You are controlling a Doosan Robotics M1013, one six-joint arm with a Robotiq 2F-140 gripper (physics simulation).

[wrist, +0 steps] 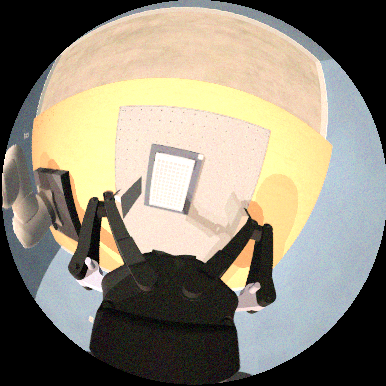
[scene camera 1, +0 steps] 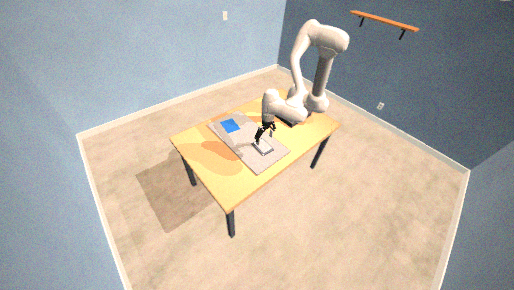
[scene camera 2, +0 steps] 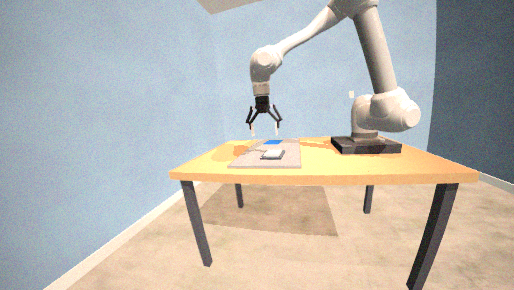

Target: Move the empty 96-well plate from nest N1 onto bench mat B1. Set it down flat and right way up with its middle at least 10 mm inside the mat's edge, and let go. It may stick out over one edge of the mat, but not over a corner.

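Pixels of known places: gripper, fingertip midpoint: [wrist: 183, 190] [scene camera 1: 264, 140] [scene camera 2: 264, 135]; arm's base at its link origin: [wrist: 49, 204] [scene camera 2: 364, 139].
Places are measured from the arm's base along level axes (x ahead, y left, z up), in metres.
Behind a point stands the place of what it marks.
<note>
The white 96-well plate [scene camera 1: 263, 146] {x 0.576, y 0.178, z -0.017 m} [scene camera 2: 274, 153] {x 0.558, y 0.215, z -0.012 m} [wrist: 172, 181] {x 0.580, y 0.174, z -0.012 m} lies flat, wells up, in the dark grey nest N1 [scene camera 2: 265, 158] {x 0.605, y 0.244, z -0.031 m} [wrist: 172, 150] {x 0.570, y 0.241, z -0.026 m} on the grey board. Bench mat B1 is the flat blue rectangle [scene camera 1: 230, 125] {x 0.620, y -0.211, z -0.036 m} [scene camera 2: 273, 142] {x 0.618, y -0.188, z -0.036 m} towards the board's other end; it does not show in the wrist view. My gripper [scene camera 1: 264, 137] {x 0.606, y 0.203, z 0.092 m} [scene camera 2: 264, 131] {x 0.606, y 0.203, z 0.092 m} [wrist: 183, 190] {x 0.606, y 0.203, z 0.092 m} is open and empty, pointing down. It hangs above the board, higher than the plate. In the wrist view the plate lies ahead of the fingers, beyond the line between the fingertips.
The grey perforated board [scene camera 1: 260, 162] {x 0.696, y 0.272, z -0.038 m} [scene camera 2: 245, 163] {x 0.700, y 0.312, z -0.035 m} [wrist: 225, 135] {x 0.680, y 0.293, z -0.038 m} lies on the yellow wooden table [scene camera 1: 230, 192] {x 1.022, y 0.324, z -0.050 m} [scene camera 2: 340, 170] {x 0.248, y 0.376, z -0.051 m} [wrist: 90, 110] {x 0.299, y 0.347, z -0.051 m}. The arm's dark base block [scene camera 2: 367, 146] {x 0.044, y 0.155, z -0.005 m} [wrist: 62, 190] {x 0.175, y 0.093, z -0.004 m} stands on the table to the side of the board. Arm shadows fall on board and table.
</note>
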